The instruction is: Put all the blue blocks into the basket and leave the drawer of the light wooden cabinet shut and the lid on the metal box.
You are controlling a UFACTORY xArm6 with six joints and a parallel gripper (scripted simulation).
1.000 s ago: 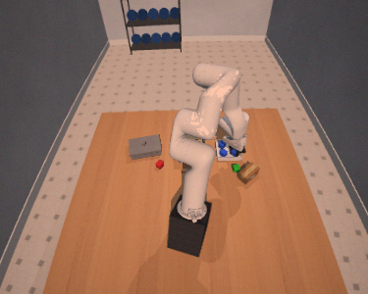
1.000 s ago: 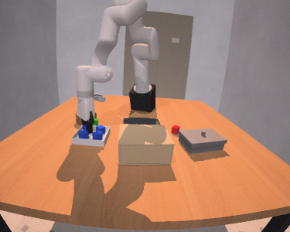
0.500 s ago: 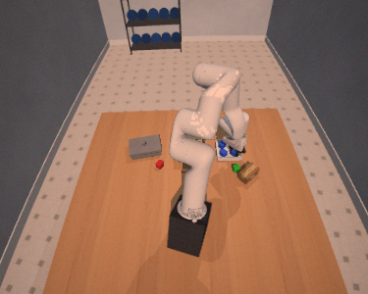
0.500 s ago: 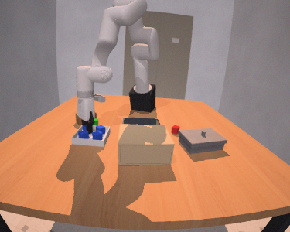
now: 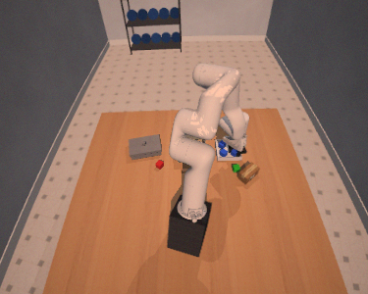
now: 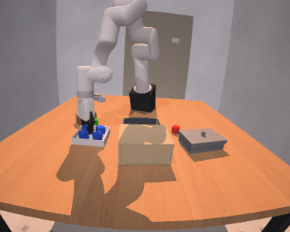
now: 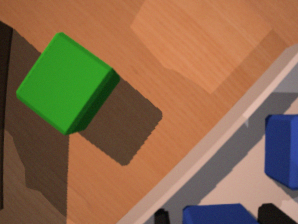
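Now: hand 40 mm short of the white basket, 20 mm to the right of it and 20 mm above it. Also, from my hand: green block 100 mm behind, 30 mm to the left, 10 mm below; small brown box 160 mm behind, 30 mm to the right; drawer 250 mm to the left, 70 mm ahead, 10 mm above.
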